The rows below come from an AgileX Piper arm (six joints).
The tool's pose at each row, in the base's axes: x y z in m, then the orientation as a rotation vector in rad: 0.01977, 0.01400, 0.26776, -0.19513, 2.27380, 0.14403; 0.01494, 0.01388, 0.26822, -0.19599, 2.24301, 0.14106; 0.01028, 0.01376, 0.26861, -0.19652, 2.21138, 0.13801; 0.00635, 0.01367, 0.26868, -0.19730, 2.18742, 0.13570; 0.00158, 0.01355, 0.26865, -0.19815, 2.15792, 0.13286; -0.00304, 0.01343, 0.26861, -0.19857, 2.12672, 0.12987
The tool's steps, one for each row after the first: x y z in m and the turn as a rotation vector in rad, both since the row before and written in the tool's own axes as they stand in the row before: 0.00277, 0.00081, -0.00390, 0.00220, -0.03041, -0.00482; 0.00260, 0.00078, -0.00381, 0.00238, -0.03127, -0.00473; 0.00229, 0.00066, -0.00312, 0.00166, -0.02364, -0.00388; 0.00278, 0.00079, -0.00379, 0.00208, -0.02912, -0.00473; 0.00259, 0.00077, -0.00375, 0.00237, -0.03084, -0.00469
